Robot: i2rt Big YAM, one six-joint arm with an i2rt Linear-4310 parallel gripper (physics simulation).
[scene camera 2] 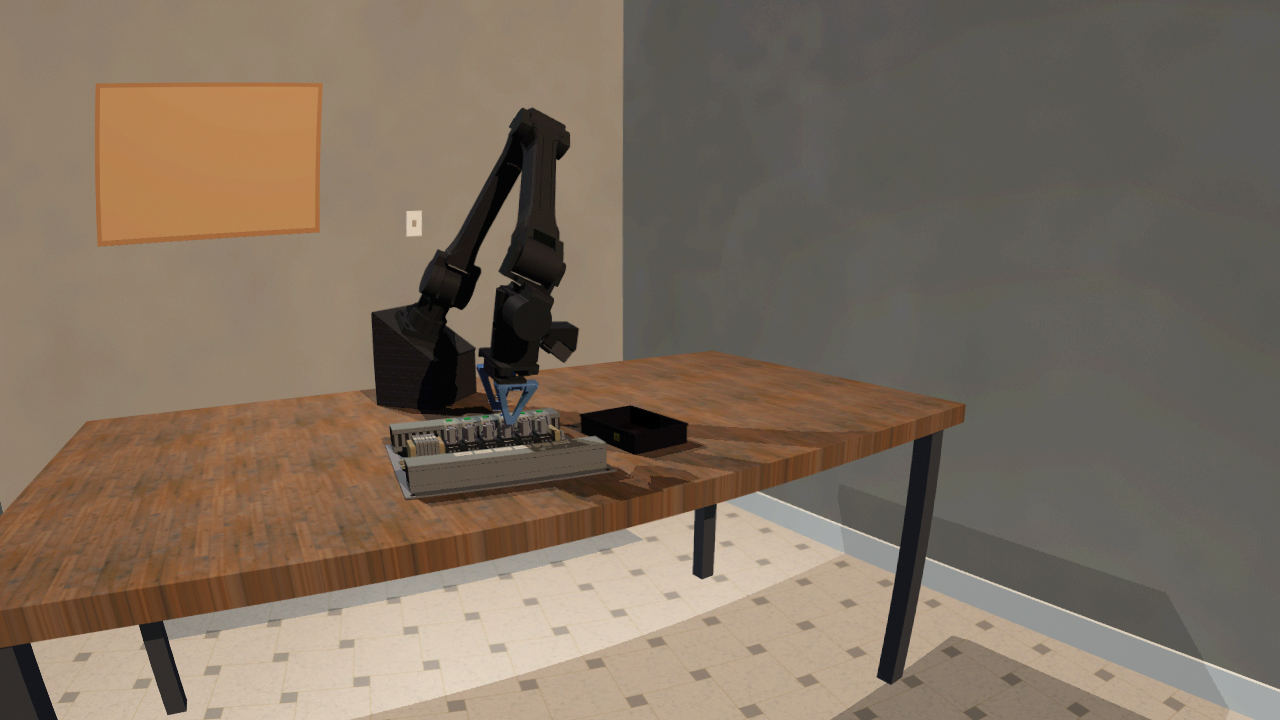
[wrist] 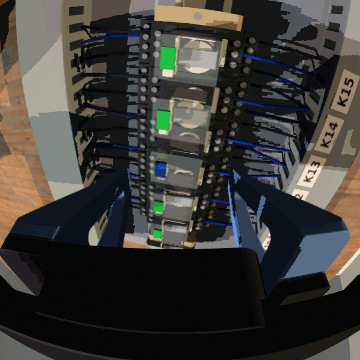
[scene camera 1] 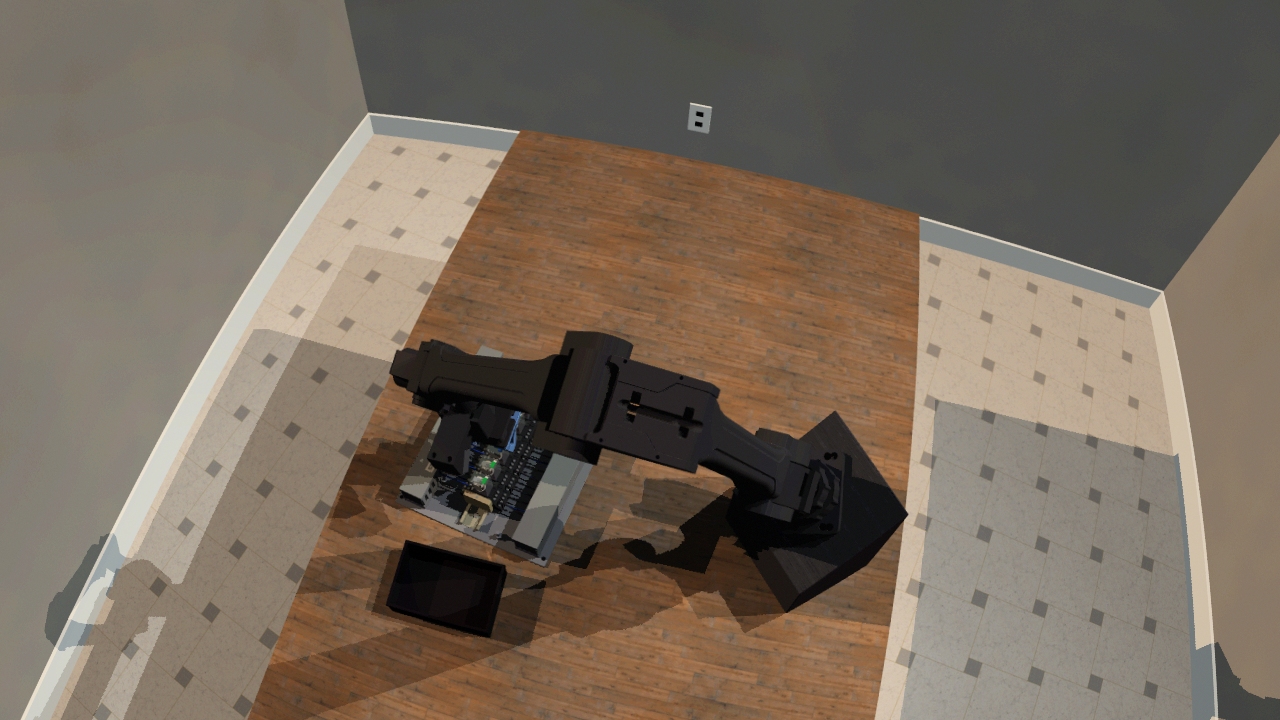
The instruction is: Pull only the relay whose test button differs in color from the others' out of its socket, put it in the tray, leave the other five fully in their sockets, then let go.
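Seen in the pictures: gripper, fingertip midpoint: (scene camera 2: 503,417) (wrist: 178,176) (scene camera 1: 496,444); arm's base at its link origin: (scene camera 2: 420,330) (scene camera 1: 814,492).
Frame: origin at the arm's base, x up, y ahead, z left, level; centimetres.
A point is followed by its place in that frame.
The relay with a blue test button (wrist: 182,173) @(x -11.5, y 47.6, z -2.0 cm) sits in the socket row, third from the top in the wrist view. Relays with green buttons stand above it (wrist: 197,56) @(x -8.8, y 48.8, z 6.5 cm) (wrist: 189,116) @(x -8.8, y 48.4, z 3.7 cm) and below it (wrist: 176,206) @(x -10.8, y 47.2, z -4.7 cm) (wrist: 174,234) @(x -10.4, y 47.0, z -7.7 cm); the sixth is hidden. My gripper (wrist: 178,176) @(x -8.8, y 47.8, z 0.0 cm) (scene camera 2: 503,415) @(x -8.8, y 47.8, z 0.0 cm) is open partway, with nothing gripped. Its blue fingers stand low over the row, one on each side at about the blue-button relay; contact cannot be told. In scene camera 1 the arm hides most of the gripper. The black tray (scene camera 1: 438,624) @(x -14.8, y 48.5, z 29.3 cm) (scene camera 2: 657,437) @(x -13.5, y 56.8, z 23.3 cm) stands beside the panel and looks empty.
Grey wire ducts (scene camera 2: 510,468) (wrist: 45,100) run along both sides of the relay row, one with labels such as K13 (wrist: 312,171) @(x -11.3, y 56.7, z -0.7 cm). Thin wires fan out from the sockets. A tan end block (wrist: 200,17) (scene camera 1: 474,508) closes the row near the tray.
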